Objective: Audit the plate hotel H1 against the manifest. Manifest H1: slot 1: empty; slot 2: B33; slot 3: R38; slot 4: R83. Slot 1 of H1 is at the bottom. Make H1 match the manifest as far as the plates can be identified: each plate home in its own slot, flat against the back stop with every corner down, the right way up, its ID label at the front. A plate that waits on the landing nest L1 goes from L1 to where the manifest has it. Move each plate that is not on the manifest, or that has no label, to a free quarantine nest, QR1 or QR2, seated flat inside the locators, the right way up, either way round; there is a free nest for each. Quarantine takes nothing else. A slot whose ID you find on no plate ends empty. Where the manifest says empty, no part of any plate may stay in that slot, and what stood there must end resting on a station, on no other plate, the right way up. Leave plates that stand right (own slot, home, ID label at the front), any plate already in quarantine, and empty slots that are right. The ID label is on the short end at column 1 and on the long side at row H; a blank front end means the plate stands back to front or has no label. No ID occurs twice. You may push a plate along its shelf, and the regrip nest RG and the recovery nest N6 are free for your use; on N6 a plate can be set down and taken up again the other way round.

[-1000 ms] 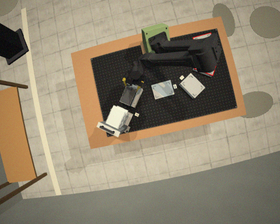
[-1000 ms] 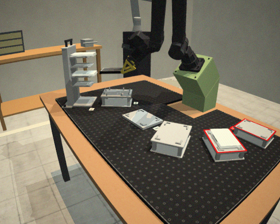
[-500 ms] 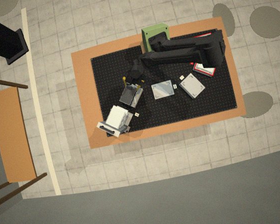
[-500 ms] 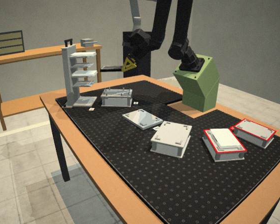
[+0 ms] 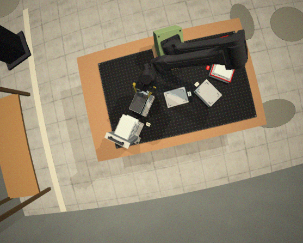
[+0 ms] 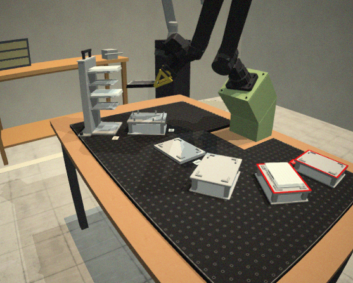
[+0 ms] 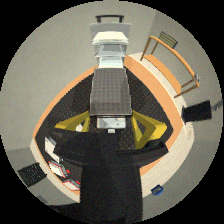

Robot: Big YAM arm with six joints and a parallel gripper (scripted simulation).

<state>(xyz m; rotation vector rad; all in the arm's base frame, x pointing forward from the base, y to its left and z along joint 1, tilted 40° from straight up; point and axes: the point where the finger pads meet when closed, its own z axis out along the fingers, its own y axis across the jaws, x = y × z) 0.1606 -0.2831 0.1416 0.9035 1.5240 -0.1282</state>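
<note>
Now: hand 40 mm short of the dark plate and 50 mm to the left of it. From my hand the other things lie so: flat nest: 100 mm ahead, 210 mm to the left, 210 mm below; plate hotel H1: 190 mm ahead, 240 mm to the right, 50 mm below; N6 tag: 120 mm ahead, 310 mm to the left, 210 mm below.
</note>
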